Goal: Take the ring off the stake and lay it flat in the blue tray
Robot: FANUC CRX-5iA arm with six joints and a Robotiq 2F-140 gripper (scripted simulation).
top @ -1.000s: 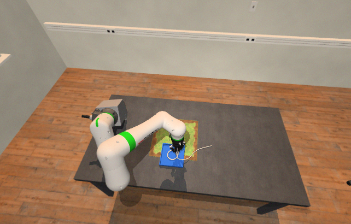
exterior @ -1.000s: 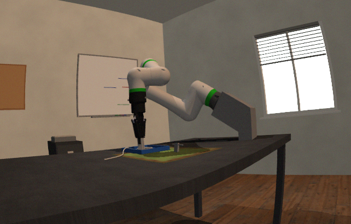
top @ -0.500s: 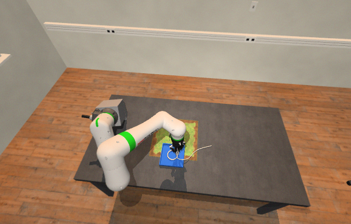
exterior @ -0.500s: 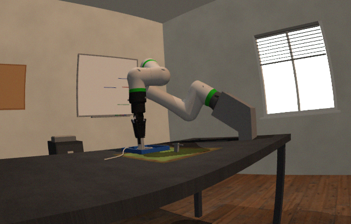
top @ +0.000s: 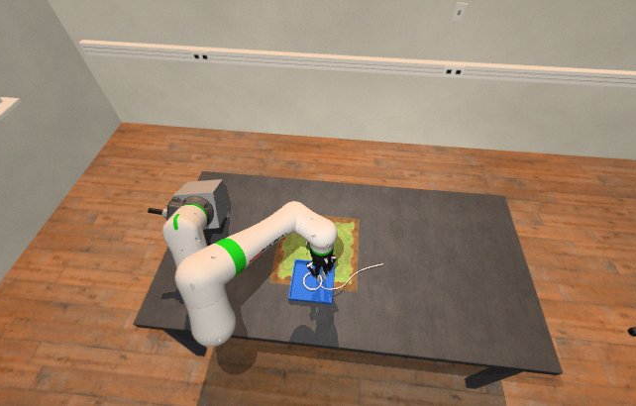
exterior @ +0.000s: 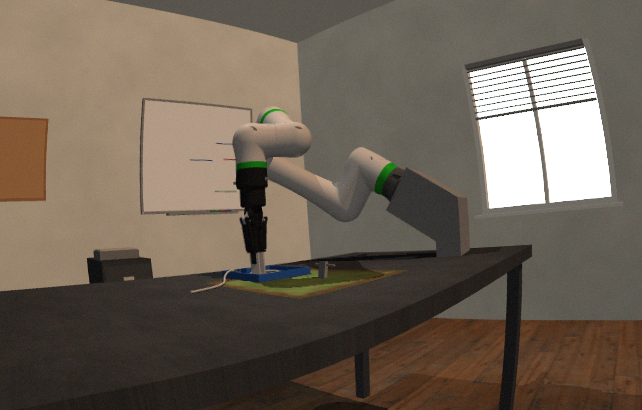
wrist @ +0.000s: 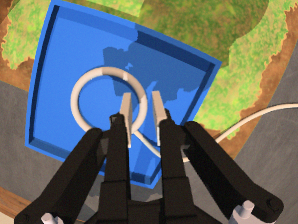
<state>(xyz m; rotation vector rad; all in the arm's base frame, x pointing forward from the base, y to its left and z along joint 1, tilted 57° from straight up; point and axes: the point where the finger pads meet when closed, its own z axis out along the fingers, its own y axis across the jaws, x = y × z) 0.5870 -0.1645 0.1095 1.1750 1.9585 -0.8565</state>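
The ring lies 4 cm behind my hand, 3 cm below it and 1 cm to the right of it. The rest, counted from my hand: blue tray 4 cm behind, 3 cm below, 1 cm to the right; then grey stake 19 cm to the left, 7 cm behind, 2 cm below.
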